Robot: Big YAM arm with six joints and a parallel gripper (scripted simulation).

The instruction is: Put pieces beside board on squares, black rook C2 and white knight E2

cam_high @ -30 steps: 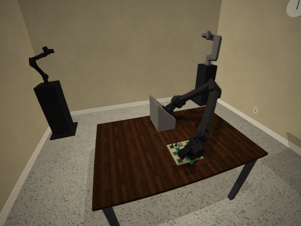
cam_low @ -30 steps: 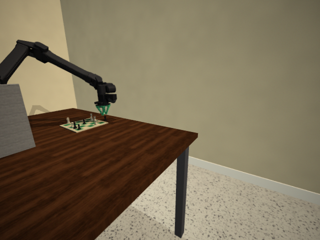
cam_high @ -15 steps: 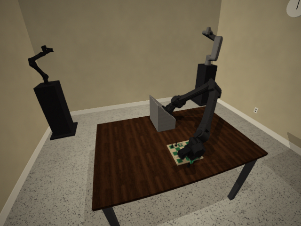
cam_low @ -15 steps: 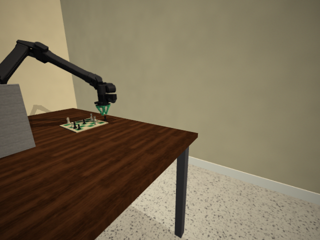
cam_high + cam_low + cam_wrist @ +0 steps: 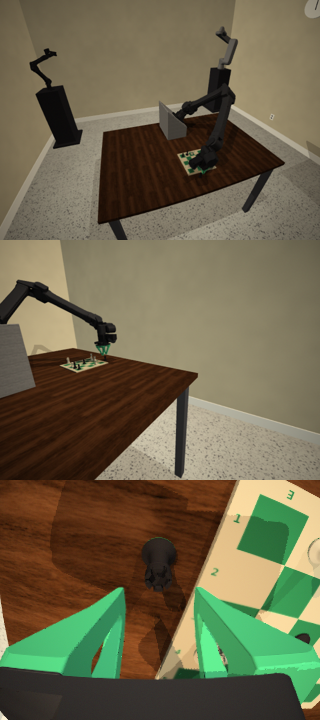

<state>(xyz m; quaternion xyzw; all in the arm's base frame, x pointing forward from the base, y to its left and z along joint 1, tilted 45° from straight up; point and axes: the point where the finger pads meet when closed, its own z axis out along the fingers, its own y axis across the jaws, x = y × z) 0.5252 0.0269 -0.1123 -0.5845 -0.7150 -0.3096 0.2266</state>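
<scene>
The black rook is 40 mm below my hand. Also, from my hand: green-and-cream chessboard: 140 mm behind, 40 mm to the left, 50 mm below; white knight: 170 mm behind, 180 mm to the left, 40 mm below.
</scene>
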